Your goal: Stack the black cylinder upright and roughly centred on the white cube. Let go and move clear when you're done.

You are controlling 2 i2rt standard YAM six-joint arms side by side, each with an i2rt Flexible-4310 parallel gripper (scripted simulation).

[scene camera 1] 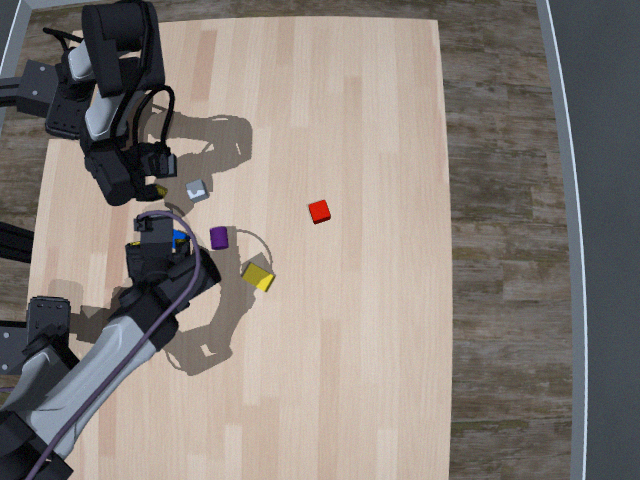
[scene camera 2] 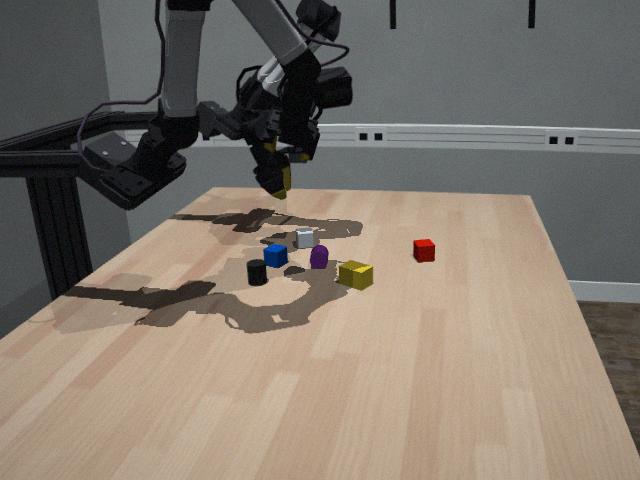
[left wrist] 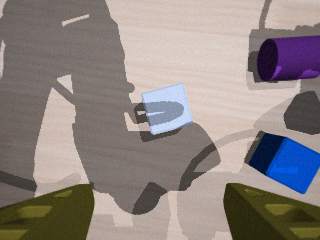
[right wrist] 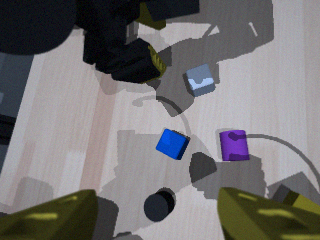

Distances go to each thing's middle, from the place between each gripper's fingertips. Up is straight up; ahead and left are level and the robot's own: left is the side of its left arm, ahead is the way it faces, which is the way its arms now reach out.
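White cube (left wrist: 167,108): 4 cm ahead of my left hand (scene camera 2: 286,194) and 12 cm below it; going by their middles, it is the nearest to that hand of the things named here. Counted from the same left hand, the yellow block (scene camera 2: 353,274) is 20 cm ahead, 21 cm to the right and 12 cm below; the purple cylinder (right wrist: 234,147) is 11 cm ahead, 12 cm to the right and 12 cm below; the black cylinder (right wrist: 158,206) is 1 cm behind, 23 cm to the right and 12 cm below.
From my right hand, the white cube is 2 cm behind, 18 cm to the left and 26 cm below; the yellow block, 14 cm ahead, 4 cm to the right and 26 cm below; the black cylinder, 7 cm behind, 5 cm to the right and 26 cm below; the purple cylinder, 5 cm ahead, 6 cm to the left and 26 cm below.
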